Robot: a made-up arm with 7 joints. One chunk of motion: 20 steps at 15 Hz.
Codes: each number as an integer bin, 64 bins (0 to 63) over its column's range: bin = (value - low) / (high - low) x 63, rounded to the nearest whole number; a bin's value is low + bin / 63 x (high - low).
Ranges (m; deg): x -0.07..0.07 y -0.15..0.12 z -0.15..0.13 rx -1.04..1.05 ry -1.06..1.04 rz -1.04..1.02
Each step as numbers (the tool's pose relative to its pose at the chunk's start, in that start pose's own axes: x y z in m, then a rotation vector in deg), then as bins.
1 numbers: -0.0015 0.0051 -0.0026 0.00 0.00 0.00
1 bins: 31 36 33 31 32 32
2 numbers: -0.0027 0.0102 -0.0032 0.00 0.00 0.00
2 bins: 30 37 33 31 32 32
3 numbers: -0.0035 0.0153 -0.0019 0.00 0.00 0.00
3 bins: 30 39 33 31 32 32
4 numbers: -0.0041 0.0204 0.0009 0.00 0.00 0.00
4 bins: 30 40 34 31 32 32
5 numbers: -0.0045 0.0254 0.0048 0.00 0.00 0.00
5 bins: 29 41 35 31 32 32
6 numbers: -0.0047 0.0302 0.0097 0.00 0.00 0.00
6 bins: 29 42 36 31 32 32
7 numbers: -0.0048 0.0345 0.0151 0.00 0.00 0.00
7 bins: 29 43 37 31 32 32
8 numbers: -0.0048 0.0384 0.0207 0.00 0.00 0.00
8 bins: 29 44 38 31 32 32
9 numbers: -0.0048 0.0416 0.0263 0.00 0.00 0.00
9 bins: 29 45 40 31 32 32
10 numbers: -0.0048 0.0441 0.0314 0.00 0.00 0.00
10 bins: 29 45 41 31 32 32
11 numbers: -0.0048 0.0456 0.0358 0.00 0.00 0.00
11 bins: 29 46 42 31 32 32
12 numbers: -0.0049 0.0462 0.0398 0.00 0.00 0.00
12 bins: 29 46 43 31 32 32
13 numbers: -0.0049 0.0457 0.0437 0.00 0.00 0.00
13 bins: 29 46 44 31 32 32
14 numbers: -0.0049 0.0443 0.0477 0.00 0.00 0.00
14 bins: 29 45 44 31 32 32
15 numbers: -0.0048 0.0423 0.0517 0.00 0.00 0.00
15 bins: 29 45 45 31 32 32
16 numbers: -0.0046 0.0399 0.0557 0.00 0.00 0.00
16 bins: 29 44 46 31 32 32
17 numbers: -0.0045 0.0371 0.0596 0.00 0.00 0.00
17 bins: 29 44 47 31 32 32
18 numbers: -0.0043 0.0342 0.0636 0.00 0.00 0.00
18 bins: 30 43 48 31 32 32
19 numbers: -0.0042 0.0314 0.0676 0.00 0.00 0.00
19 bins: 30 42 49 31 32 32
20 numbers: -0.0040 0.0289 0.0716 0.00 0.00 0.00
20 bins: 30 42 50 31 32 32
